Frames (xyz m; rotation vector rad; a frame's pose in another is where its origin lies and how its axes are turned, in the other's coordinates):
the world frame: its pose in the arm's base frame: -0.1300 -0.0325 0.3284 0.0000 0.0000 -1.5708
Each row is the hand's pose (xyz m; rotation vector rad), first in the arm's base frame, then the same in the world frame.
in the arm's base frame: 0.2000 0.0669 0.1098 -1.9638 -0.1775 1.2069
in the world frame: -0.0994 0.3300 -0.2186 1.5201 1.8222 -1.8936
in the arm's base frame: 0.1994 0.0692 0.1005 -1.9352 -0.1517 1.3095
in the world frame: -0.1017 0.3294 -0.2279 1.4760 1.7271 -1.9031
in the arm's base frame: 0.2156 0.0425 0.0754 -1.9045 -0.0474 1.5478
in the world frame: -0.0750 0.3456 -0.2530 1.4221 1.4947 -1.8576
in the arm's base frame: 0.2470 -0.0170 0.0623 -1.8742 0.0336 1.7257
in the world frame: -0.0155 0.3770 -0.2661 1.3777 1.3292 -1.8090
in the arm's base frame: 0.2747 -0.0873 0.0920 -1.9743 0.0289 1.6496
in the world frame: 0.0548 0.4047 -0.2364 1.4486 1.4069 -1.7367
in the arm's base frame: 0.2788 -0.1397 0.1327 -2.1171 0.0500 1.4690
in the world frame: 0.1072 0.4088 -0.1957 1.6047 1.5307 -1.6410
